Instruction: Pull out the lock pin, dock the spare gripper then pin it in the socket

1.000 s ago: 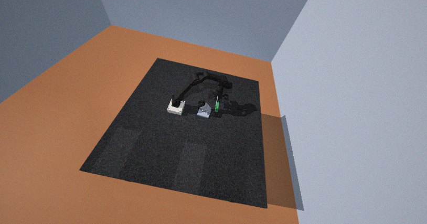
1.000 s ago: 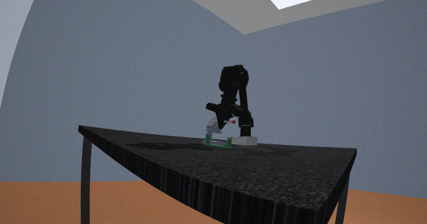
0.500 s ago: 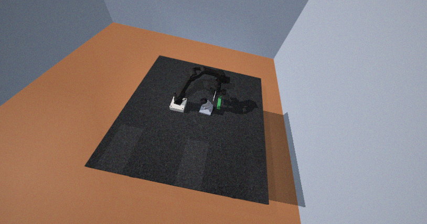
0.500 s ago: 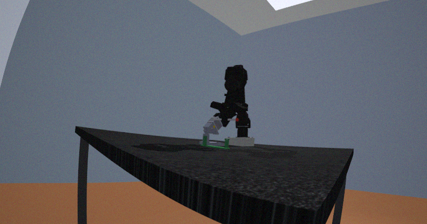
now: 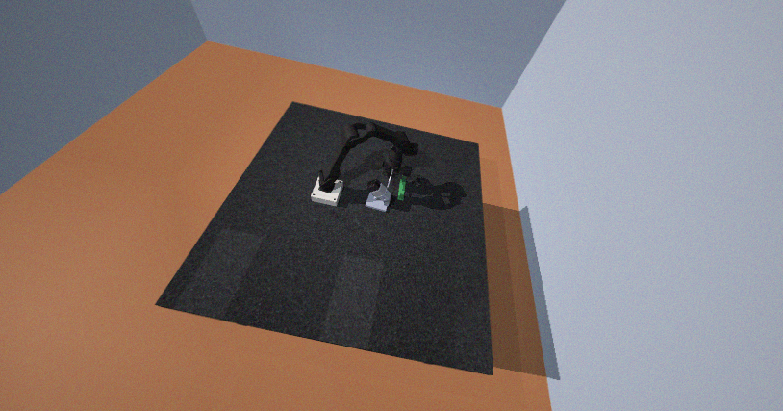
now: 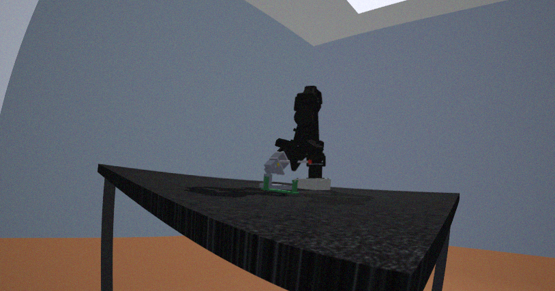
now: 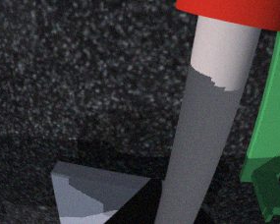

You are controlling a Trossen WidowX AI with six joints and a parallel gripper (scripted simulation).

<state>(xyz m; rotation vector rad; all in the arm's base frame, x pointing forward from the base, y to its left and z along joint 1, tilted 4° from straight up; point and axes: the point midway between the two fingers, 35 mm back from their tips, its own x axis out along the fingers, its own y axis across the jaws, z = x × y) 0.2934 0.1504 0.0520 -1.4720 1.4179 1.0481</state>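
The grey mount lies 11 cm to the right of my gripper tip, 2 cm below it and 1 cm behind it. Round my gripper tip: spare gripper (11 cm to the right, 4 cm above, 3 cm behind); then green cradle (8 cm ahead, 5 cm below, 2 cm to the left).
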